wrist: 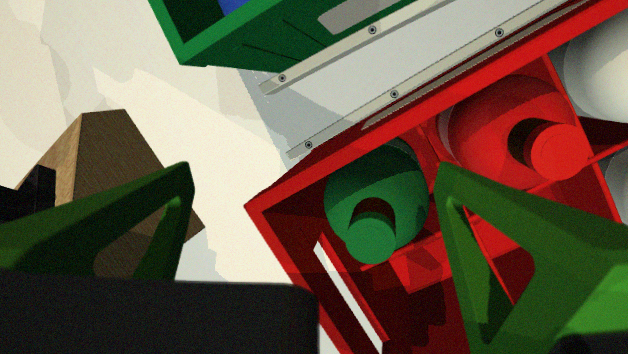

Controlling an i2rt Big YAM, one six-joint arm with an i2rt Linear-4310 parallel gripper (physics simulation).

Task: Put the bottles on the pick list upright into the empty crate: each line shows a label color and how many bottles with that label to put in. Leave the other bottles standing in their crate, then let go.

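Frame: origin at the arm's base, x back, y right, z up, level; metres.
Where they show: gripper, fingertip midpoint: (314,175).
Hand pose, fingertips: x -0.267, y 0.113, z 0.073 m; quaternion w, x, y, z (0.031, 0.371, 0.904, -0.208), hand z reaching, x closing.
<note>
After its pixels a point has its place.
My gripper (314,175) @(y 0.113, x -0.267, z 0.073 m) is open, with nothing between its fingers, above the left end of the red crate (520,62) @(y 0.134, x -0.354, z 0.046 m). A green bottle (371,242) @(y 0.161, x -0.253, z 0.034 m) stands upright in the corner compartment of that crate, between the two fingertips as seen from above. A red bottle (560,152) @(y 0.179, x -0.349, z 0.034 m) stands in the compartment to its right, partly beyond the right fingertip. White bottles (607,75) @(y 0.181, x -0.406, z -0.016 m) are cut off at the right edge. The green crate (187,54) @(y 0.032, x -0.250, z 0.046 m) is at the top, mostly out of view, and a bit of a blue bottle (232,6) @(y 0.013, x -0.273, z 0.004 m) shows inside it. Labels are hidden, and the pick list does not show.
A grey panel (345,95) with screwed metal strips lies between the two crates. A brown wooden block (112,160) @(y -0.017, x -0.073, z -0.068 m) stands at the left, behind the left finger, with a black part (42,187) @(y -0.028, x -0.042, z -0.013 m) beside it. The red crate's left wall and thin dividers are close to the bottles.
</note>
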